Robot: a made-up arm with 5 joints.
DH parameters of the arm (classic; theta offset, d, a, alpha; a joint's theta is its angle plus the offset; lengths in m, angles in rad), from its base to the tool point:
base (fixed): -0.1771 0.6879 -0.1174 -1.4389
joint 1: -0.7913 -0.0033 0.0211 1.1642
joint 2: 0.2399 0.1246 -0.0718 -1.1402
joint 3: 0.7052 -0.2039 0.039 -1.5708
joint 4: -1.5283 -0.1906 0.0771 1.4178
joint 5: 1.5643 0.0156 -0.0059 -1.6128
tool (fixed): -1.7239 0.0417 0 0
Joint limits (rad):
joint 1: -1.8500..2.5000
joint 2: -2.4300..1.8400
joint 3: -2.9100..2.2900
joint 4: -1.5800..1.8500
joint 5: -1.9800..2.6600
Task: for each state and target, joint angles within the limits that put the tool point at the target. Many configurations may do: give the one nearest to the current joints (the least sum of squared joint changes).
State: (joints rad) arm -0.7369 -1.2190 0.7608 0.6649 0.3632
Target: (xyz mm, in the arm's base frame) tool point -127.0 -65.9 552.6
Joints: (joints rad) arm -1.1059 -1.9534 0.9451 0.7117 0.1985
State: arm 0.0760 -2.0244 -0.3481 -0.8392 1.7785
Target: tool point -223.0 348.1 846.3
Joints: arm 0.6994 -2.3177 -0.7405 -1.2855 1.7181
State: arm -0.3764 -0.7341 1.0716 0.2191 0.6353
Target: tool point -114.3 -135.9 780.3
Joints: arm -0.1906 -0.5921 1.1158 0.2456 0.6703
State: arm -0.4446 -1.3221 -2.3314 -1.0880 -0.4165
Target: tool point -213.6 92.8 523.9
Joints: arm 0.0607 -1.0310 -2.9100 -0.8789 -1.1933
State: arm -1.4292 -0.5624 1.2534 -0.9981 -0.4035
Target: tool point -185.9 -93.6 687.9
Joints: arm -1.5978 -0.4871 1.4455 -0.5077 -1.0137
